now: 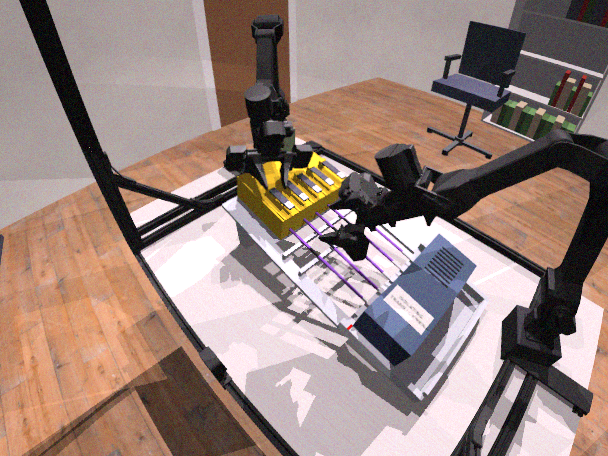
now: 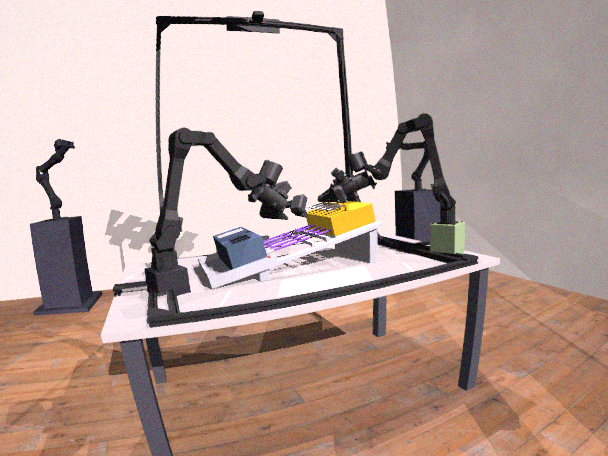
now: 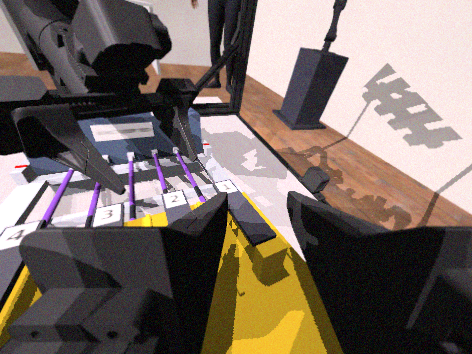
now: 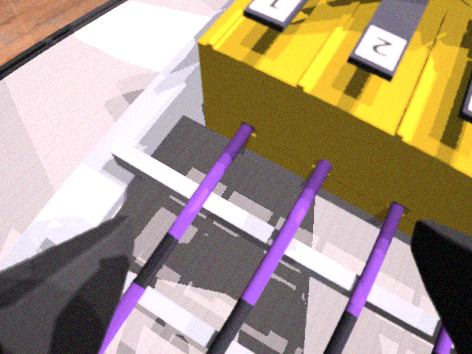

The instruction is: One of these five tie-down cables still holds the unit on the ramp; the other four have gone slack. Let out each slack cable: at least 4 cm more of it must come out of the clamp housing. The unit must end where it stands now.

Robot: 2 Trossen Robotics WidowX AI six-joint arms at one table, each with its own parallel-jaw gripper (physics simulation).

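Note:
The yellow clamp housing [image 1: 257,205] [image 2: 352,220] [image 4: 300,110] sits high on the white ramp [image 1: 320,300]. Its dark levers carry numbers; lever 1 [image 1: 281,198] [image 3: 252,220] is at the housing's edge. Purple cables, including cable 1 [image 1: 325,265] [image 4: 200,195] and cable 2 [image 4: 285,235], run to the blue unit [image 1: 425,300] [image 2: 240,247]; which are slack I cannot tell. My left gripper [image 1: 276,186] [image 3: 257,198] is partly open and empty at lever 1's rear end. My right gripper [image 1: 327,223] [image 4: 275,233] is wide open and empty above the cables near the housing.
A red mark [image 1: 350,327] shows at the ramp's edge beside the unit. White crossbars [image 4: 320,262] lie under the cables. Black frame rails [image 2: 240,306] run along the table edges. A green box [image 2: 447,237] stands by the left arm's base. The two grippers are close together.

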